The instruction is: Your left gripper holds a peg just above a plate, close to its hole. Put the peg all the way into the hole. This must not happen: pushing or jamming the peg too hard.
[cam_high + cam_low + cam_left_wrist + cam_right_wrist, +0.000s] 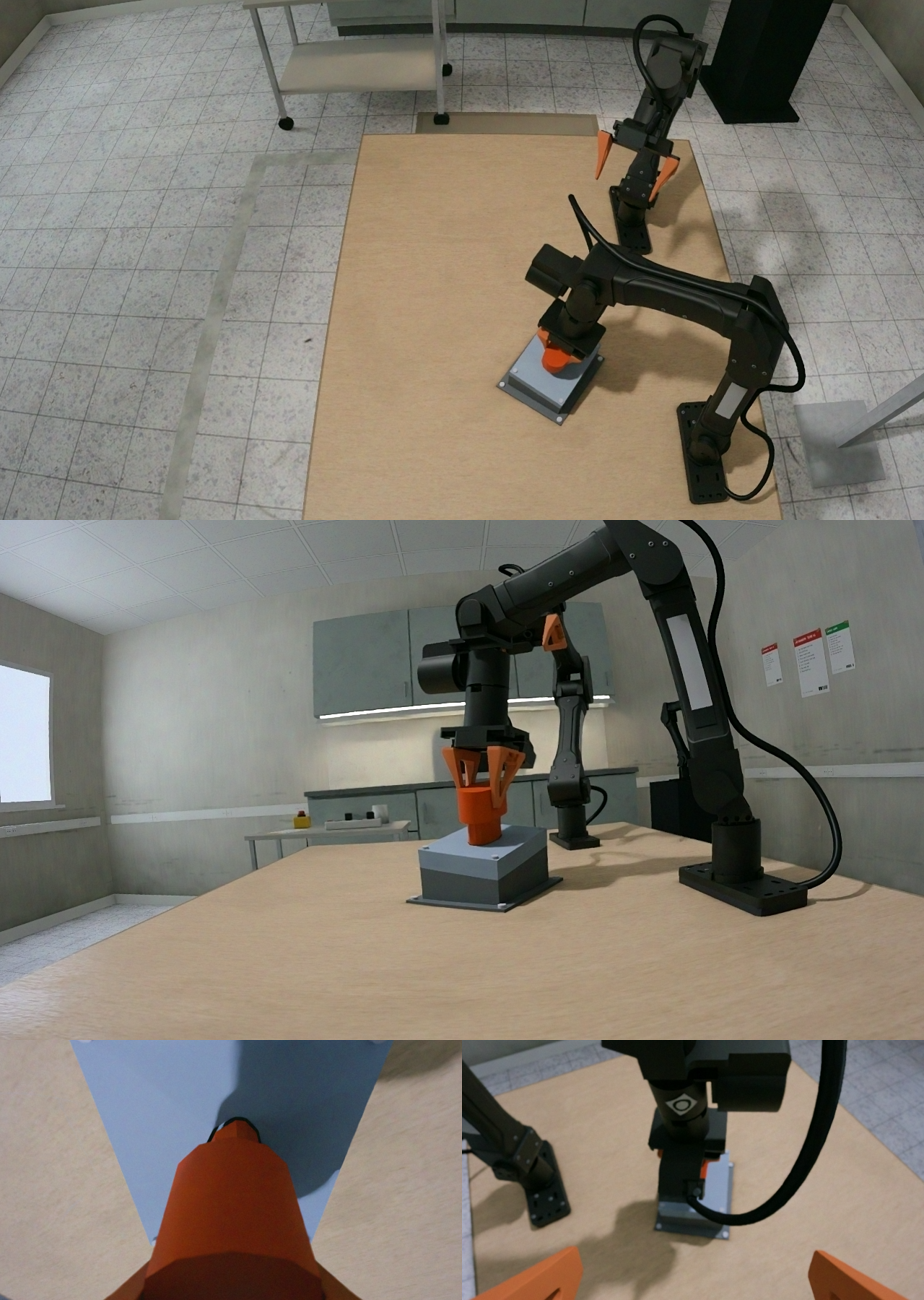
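Now: left hand 2 cm to the left of the blue-grey plate and 7 cm above it. From my left hand the other things lie so: orange peg 1 cm to the right, 2 cm below.
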